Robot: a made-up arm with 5 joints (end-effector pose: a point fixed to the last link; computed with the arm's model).
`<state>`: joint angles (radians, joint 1 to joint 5).
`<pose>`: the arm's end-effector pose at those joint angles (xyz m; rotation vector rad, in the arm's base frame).
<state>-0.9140 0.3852 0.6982 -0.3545 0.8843</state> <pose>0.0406 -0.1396 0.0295 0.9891 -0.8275 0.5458</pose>
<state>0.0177 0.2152 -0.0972 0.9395 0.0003</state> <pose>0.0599 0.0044 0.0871 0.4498 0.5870 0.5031</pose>
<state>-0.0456 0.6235 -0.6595 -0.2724 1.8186</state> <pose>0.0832 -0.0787 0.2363 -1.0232 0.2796 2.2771</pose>
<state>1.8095 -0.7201 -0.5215 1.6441 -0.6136</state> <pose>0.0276 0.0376 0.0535 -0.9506 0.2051 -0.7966</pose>
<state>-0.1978 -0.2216 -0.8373 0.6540 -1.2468</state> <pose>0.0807 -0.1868 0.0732 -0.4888 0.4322 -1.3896</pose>
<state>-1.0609 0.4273 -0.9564 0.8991 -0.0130</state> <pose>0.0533 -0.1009 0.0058 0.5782 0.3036 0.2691</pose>
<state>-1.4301 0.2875 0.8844 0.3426 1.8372</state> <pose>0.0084 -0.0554 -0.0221 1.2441 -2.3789 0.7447</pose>
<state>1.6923 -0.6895 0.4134 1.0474 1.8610</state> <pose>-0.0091 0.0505 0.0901 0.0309 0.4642 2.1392</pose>
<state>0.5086 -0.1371 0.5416 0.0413 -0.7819</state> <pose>0.1392 -0.0297 0.1536 -0.0044 0.0451 -0.6803</pose>
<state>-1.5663 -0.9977 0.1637 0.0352 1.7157</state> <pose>-0.1762 -0.0547 -0.0626 1.2485 -0.6849 -0.1299</pose>
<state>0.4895 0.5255 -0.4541 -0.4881 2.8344</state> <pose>0.1127 0.0423 0.3037 0.7773 -1.1957 -2.2804</pose>
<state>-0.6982 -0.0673 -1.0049 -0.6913 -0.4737</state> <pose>0.0744 -0.1963 0.1788 -0.9659 -0.4075 -0.7700</pose>
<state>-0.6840 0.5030 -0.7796 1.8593 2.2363</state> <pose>-0.0394 -0.0893 -0.0059 1.9774 -0.8082 2.2340</pose>
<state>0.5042 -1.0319 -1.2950 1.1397 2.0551</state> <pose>-0.1226 -0.0664 0.2078 0.2105 0.5897 0.9074</pose>
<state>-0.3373 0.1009 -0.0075 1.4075 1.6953</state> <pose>-0.0218 -0.0487 0.0574 1.7213 -0.6955 1.7663</pose>
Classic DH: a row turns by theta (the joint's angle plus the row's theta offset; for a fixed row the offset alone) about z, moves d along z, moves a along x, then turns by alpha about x. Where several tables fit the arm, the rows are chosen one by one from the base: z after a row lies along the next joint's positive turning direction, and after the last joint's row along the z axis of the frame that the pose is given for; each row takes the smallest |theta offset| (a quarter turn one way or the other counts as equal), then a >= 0, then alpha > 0; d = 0 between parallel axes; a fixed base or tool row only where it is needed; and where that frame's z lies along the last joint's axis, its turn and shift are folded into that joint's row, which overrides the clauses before.
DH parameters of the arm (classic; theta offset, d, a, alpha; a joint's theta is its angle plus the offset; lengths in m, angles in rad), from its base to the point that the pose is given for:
base (fixed): -1.5588 0.0237 -0.0092 1.1973
joint 1: 0 0.0371 0.0214 -1.1973
joint 2: -0.012 0.1289 0.0351 -1.5708
joint 3: -1.1036 0.0138 0.0154 0.7377
joint 4: 1.2135 0.0327 0.1387 1.2631
joint 5: 1.2019 -0.5626 0.0259 -0.0963
tool (fixed): -0.286 0.5226 0 0

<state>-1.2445 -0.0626 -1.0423 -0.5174 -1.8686</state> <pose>0.0133 -0.3178 0.0583 -0.3763 -0.1829 -2.3383</pose>
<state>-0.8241 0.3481 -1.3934 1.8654 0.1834</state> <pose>-0.0159 -0.0662 0.0031 0.8416 0.9083 0.4138</pose>
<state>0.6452 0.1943 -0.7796 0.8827 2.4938</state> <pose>0.0860 -0.0530 0.1972 0.4607 1.1925 2.5406</pose>
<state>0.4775 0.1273 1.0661 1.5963 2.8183</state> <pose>-0.0548 0.1209 0.0740 -1.5452 1.6482 -1.2024</pose>
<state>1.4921 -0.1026 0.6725 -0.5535 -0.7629</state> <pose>0.1120 0.1623 0.1821 -0.9094 -0.7656 -0.2791</pose>
